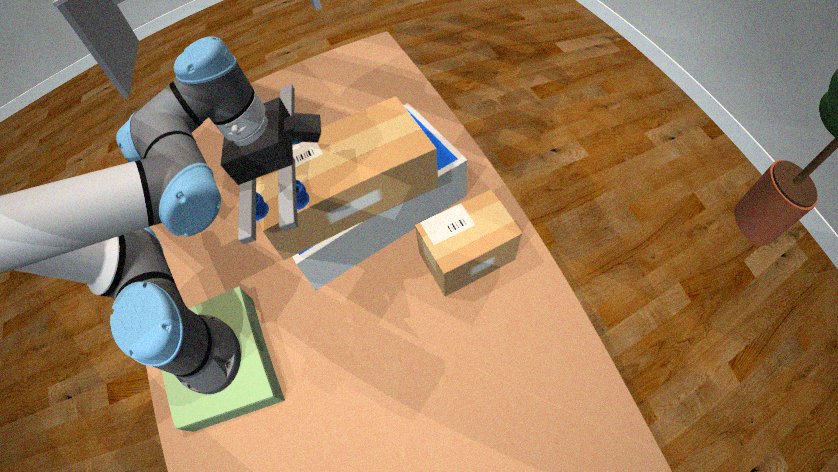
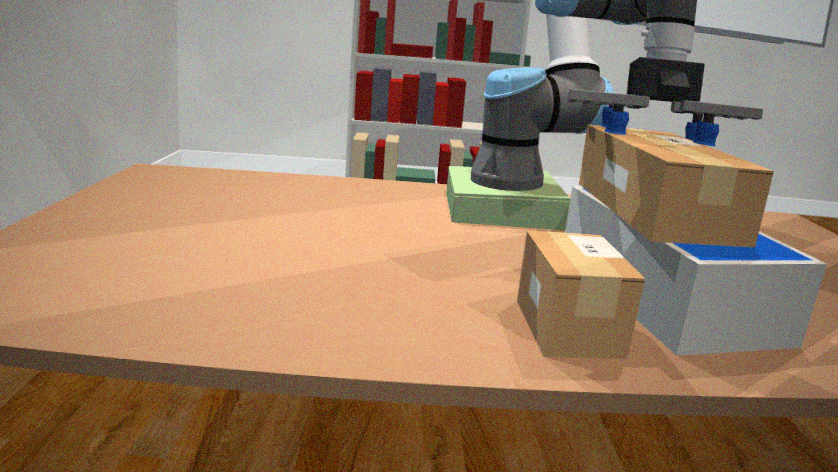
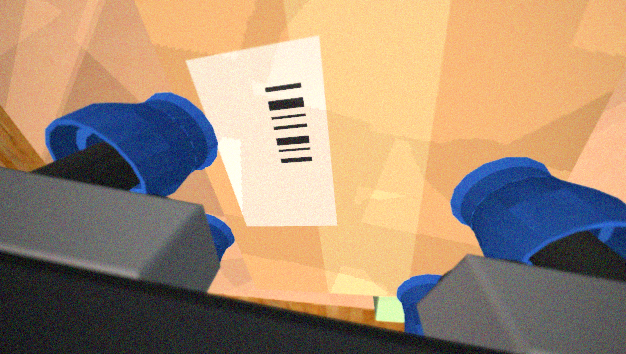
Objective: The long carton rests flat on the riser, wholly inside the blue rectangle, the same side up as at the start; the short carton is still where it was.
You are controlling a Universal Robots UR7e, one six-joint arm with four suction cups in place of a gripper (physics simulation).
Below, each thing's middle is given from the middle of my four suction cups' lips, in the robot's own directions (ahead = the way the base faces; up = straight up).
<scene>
Now: suction cup 90 mm short of the long carton (image 2: pixel 671 190), 60 mm above it and 30 mm to the left of it. Also, from my suction cup: grey riser (image 2: pixel 697 299) 170 mm below, 130 mm ahead; short carton (image 2: pixel 580 297) 240 mm ahead, 200 mm to the right, 180 mm below.
</scene>
